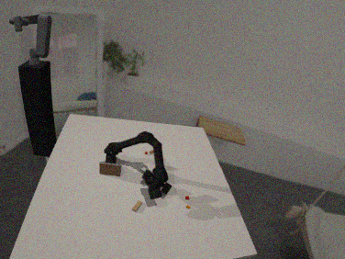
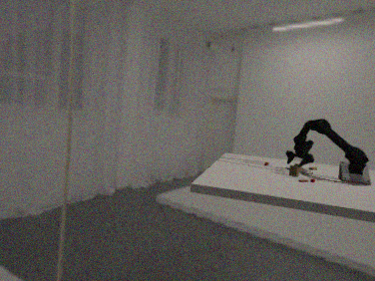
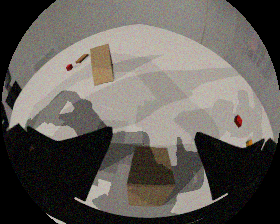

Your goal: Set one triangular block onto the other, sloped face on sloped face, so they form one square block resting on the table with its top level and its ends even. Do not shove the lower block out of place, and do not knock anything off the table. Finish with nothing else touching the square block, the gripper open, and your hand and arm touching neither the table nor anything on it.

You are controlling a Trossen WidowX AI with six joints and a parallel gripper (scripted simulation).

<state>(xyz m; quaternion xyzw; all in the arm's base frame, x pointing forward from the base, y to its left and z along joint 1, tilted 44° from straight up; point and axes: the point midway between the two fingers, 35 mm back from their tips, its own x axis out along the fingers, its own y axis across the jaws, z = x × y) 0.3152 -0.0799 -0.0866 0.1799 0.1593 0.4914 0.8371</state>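
The tan triangular block lies 4 cm to the right of my gripper tip, 3 cm behind it and 2 cm below it. Round my gripper tip: yellow piece (17 cm to the right, 17 cm ahead, 3 cm below).
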